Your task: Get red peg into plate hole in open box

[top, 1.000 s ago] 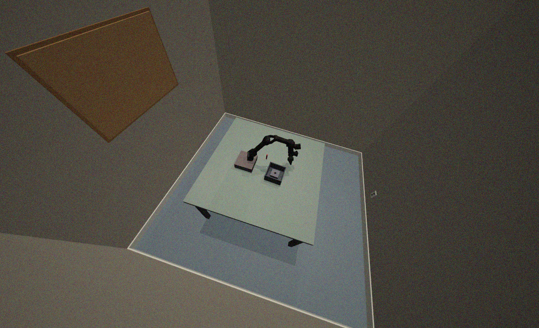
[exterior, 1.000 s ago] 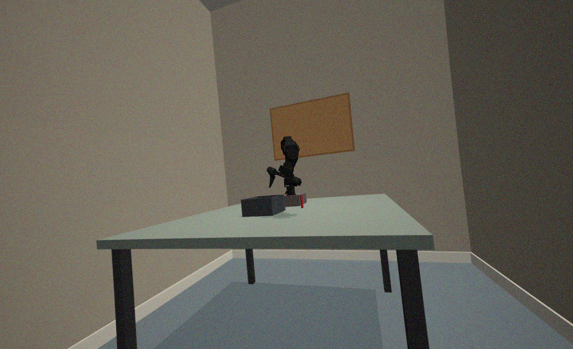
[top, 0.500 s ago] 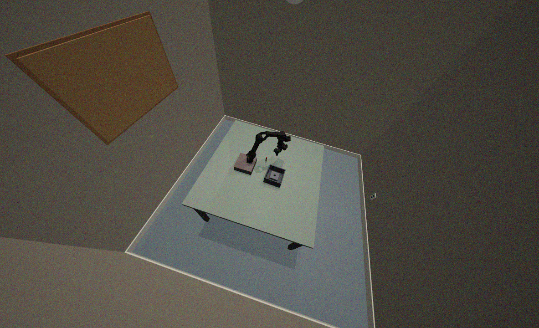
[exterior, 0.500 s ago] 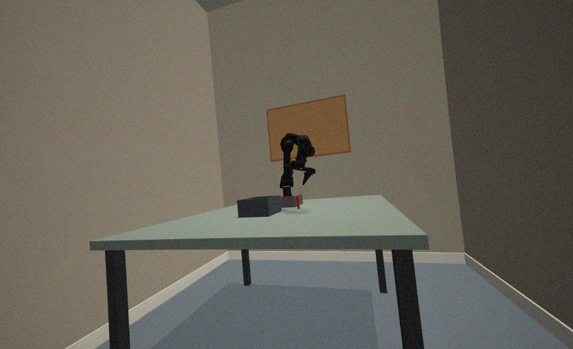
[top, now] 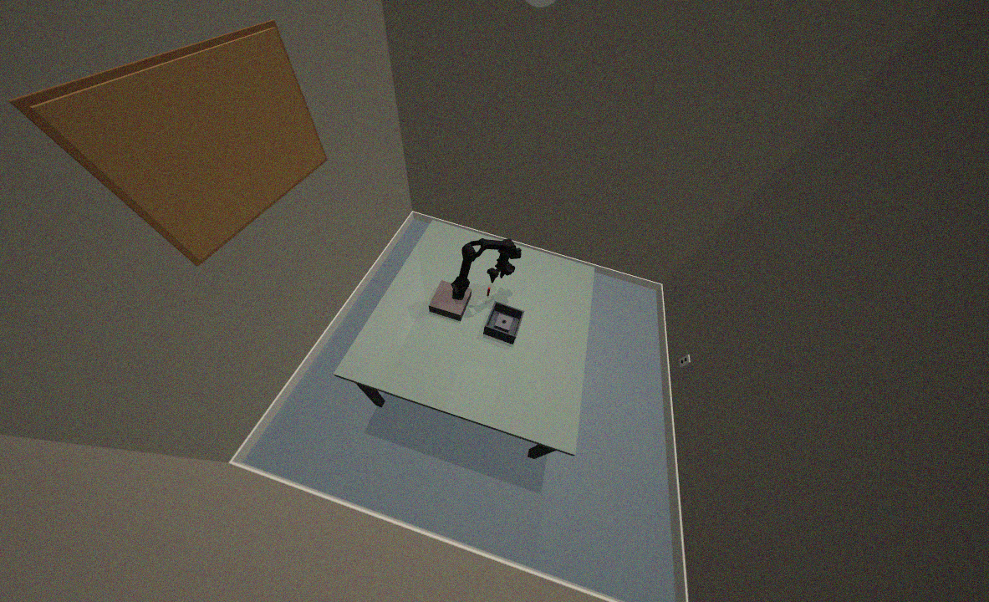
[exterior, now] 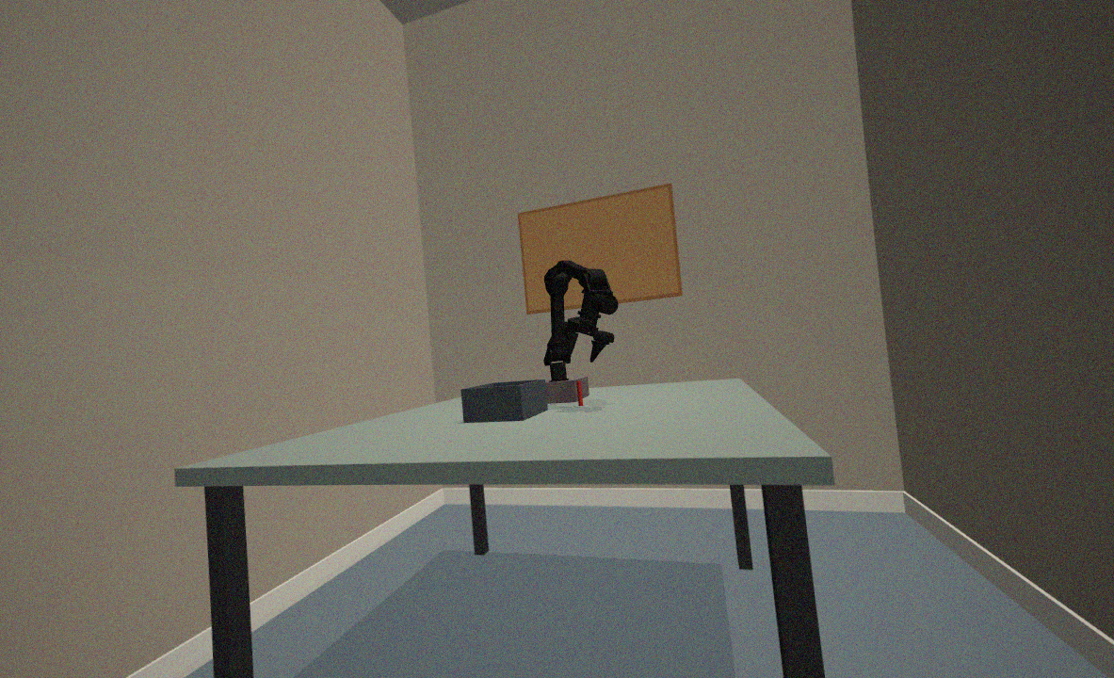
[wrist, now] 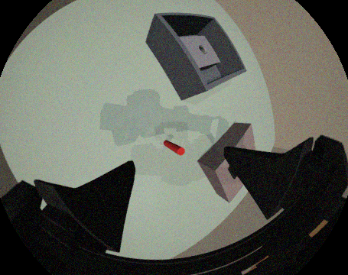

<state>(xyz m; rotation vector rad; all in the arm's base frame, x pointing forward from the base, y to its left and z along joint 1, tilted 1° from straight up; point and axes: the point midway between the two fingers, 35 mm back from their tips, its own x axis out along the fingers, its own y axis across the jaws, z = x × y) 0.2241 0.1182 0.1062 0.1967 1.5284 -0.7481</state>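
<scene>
Right now my gripper tip is 40 mm past the red peg, 20 mm to the left of it and 110 mm above it. The rest, counted from my gripper tip: dark box (90 mm ahead, 230 mm to the right, 130 mm below); light grey plate (90 mm ahead, 230 mm to the right, 110 mm below).
</scene>
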